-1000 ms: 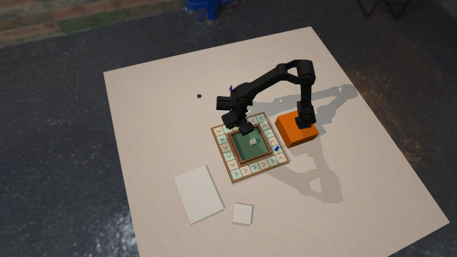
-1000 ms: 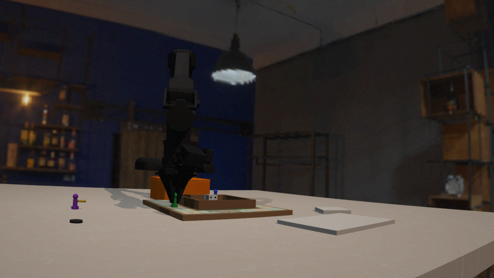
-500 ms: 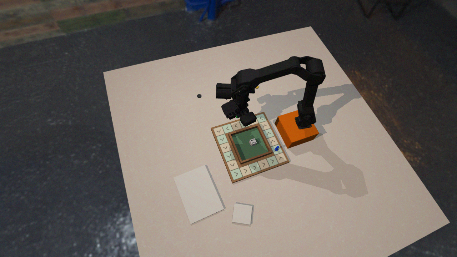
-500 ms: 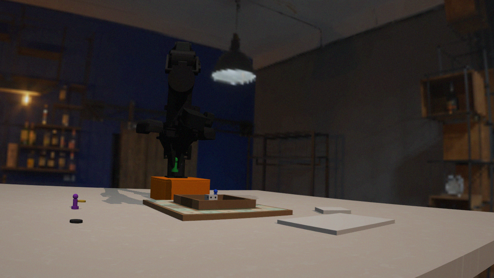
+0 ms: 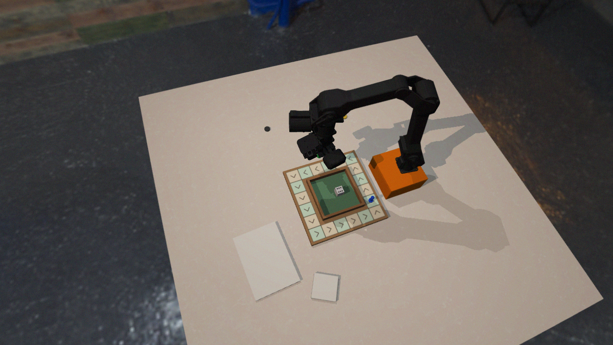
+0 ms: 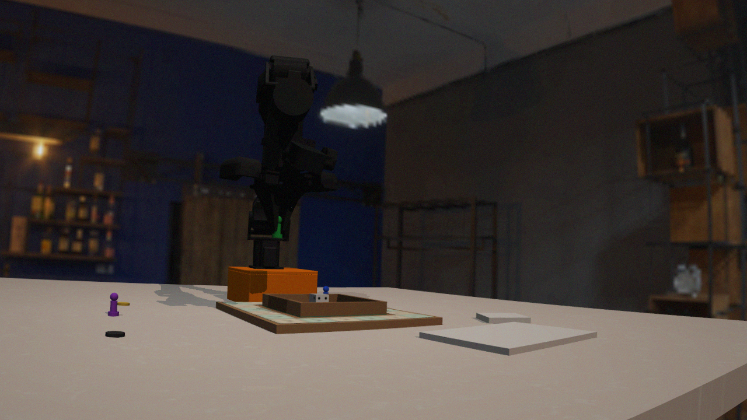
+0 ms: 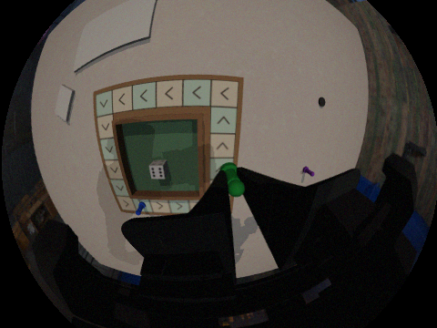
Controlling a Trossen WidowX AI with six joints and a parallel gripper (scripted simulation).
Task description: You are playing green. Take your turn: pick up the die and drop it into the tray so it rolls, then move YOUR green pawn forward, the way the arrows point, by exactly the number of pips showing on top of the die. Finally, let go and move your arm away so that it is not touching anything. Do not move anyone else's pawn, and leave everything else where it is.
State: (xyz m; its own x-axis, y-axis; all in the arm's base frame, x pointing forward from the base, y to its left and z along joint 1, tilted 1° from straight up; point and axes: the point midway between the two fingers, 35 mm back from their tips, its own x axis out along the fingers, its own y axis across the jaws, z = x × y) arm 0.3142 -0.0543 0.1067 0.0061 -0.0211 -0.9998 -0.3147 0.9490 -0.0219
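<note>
The white die is 110 mm below my gripper tip, 90 mm to the left of it and 60 mm behind it. Also, from my gripper tip: purple pawn 240 mm to the right, 120 mm below, 30 mm behind; blue pawn 170 mm behind, 140 mm to the left, 110 mm below; green pawn 10 mm above.
</note>
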